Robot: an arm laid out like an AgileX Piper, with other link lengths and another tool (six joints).
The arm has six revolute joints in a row. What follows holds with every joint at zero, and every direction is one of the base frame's. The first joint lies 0.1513 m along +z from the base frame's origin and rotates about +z. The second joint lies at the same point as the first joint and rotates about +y. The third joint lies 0.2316 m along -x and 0.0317 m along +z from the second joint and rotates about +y. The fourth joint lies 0.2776 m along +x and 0.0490 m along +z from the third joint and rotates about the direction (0.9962, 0, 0.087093). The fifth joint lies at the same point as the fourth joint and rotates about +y. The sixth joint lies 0.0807 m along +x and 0.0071 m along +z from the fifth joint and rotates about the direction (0.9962, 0, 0.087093). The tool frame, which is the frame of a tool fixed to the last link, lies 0.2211 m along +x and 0.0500 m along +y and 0.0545 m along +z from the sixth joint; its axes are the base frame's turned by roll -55.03, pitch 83.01 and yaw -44.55 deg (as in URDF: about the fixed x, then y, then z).
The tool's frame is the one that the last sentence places.
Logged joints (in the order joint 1, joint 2, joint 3, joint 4, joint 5, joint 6), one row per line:
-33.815, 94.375, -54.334, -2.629, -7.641, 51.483
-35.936, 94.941, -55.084, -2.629, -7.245, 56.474
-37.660, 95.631, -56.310, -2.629, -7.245, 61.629
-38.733, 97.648, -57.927, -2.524, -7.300, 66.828
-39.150, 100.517, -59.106, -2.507, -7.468, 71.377
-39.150, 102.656, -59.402, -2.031, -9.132, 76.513
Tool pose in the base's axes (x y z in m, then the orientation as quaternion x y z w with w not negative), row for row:
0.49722, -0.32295, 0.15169, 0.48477, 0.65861, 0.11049, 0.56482
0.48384, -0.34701, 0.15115, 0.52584, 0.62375, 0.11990, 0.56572
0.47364, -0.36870, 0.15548, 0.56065, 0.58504, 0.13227, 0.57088
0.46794, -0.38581, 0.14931, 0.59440, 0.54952, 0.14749, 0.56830
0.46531, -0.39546, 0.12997, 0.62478, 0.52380, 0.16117, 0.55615
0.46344, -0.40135, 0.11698, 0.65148, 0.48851, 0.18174, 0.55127
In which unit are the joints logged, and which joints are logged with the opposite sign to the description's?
The joints are logged in degrees. Opposite sign: none.
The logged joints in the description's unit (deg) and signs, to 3 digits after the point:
-33.815, 94.375, -54.334, -2.629, -7.641, 51.483
-35.936, 94.941, -55.084, -2.629, -7.245, 56.474
-37.660, 95.631, -56.310, -2.629, -7.245, 61.629
-38.733, 97.648, -57.927, -2.524, -7.300, 66.828
-39.150, 100.517, -59.106, -2.507, -7.468, 71.377
-39.150, 102.656, -59.402, -2.031, -9.132, 76.513

